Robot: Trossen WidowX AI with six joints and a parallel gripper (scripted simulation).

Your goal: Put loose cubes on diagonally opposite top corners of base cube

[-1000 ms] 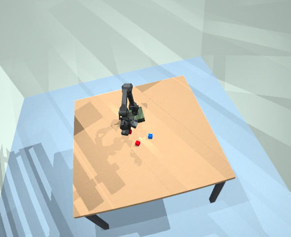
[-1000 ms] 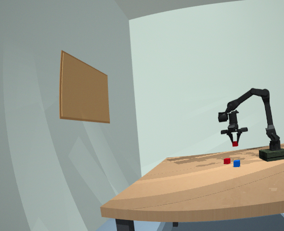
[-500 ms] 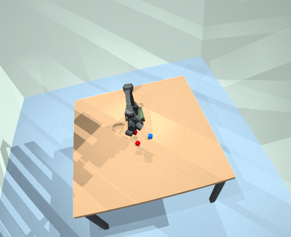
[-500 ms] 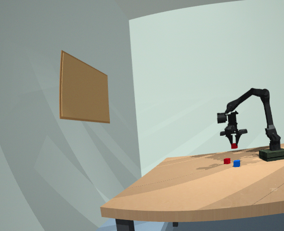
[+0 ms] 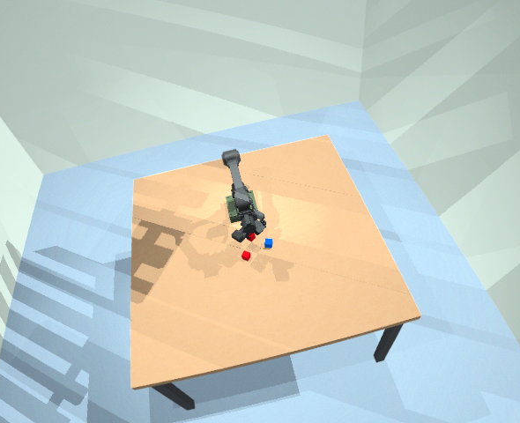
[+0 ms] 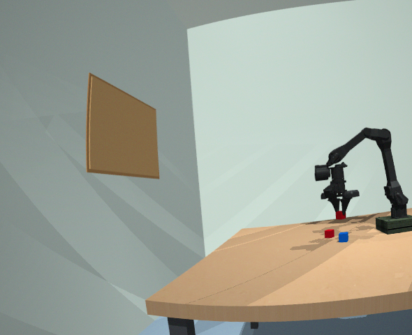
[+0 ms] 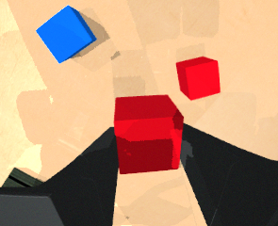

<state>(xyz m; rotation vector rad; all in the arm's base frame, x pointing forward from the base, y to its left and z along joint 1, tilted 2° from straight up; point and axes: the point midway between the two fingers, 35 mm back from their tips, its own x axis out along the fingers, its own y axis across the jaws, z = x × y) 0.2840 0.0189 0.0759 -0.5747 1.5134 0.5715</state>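
The blue cube is 80 mm to the left of my gripper tip and 80 mm below it.
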